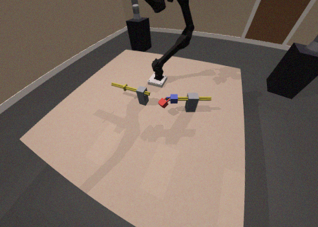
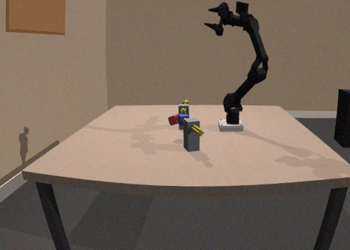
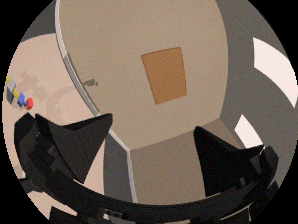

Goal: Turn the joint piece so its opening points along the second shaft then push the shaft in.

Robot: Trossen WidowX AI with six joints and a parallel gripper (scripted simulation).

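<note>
Right now the red joint piece is 50 cm below my gripper tip, 17 cm to the left of it and 13 cm ahead of it.
</note>
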